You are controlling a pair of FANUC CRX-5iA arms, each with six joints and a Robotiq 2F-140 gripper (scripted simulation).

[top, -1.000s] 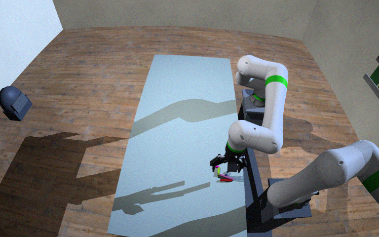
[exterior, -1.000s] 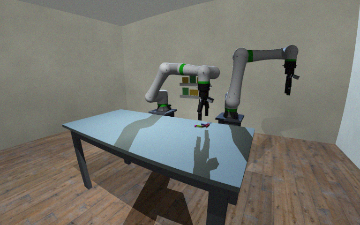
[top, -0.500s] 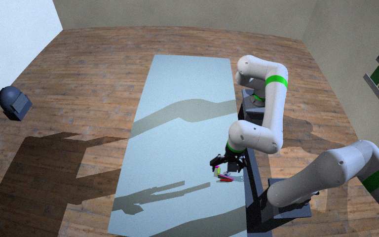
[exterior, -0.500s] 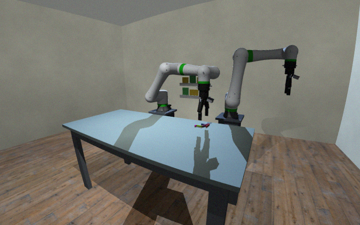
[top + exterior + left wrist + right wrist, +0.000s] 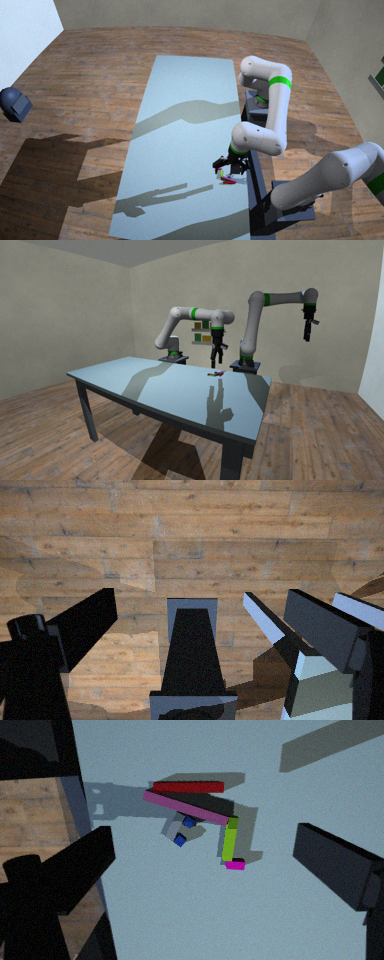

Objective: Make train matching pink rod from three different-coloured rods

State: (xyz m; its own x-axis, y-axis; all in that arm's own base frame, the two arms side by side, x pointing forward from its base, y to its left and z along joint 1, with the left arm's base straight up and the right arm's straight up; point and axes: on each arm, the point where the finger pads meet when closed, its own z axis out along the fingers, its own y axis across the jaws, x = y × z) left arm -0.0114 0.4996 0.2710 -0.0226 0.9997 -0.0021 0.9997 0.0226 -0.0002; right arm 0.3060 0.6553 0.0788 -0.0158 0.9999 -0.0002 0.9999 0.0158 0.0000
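The red rod is 1 cm behind my right hand, 4 cm to the left of it and 7 cm below it. Round my right hand: grey rod (3 cm behind, 7 cm below); then pink rod (1 cm behind, 2 cm to the left, 7 cm below); then lime rod (3 cm ahead, 2 cm to the right, 7 cm below).
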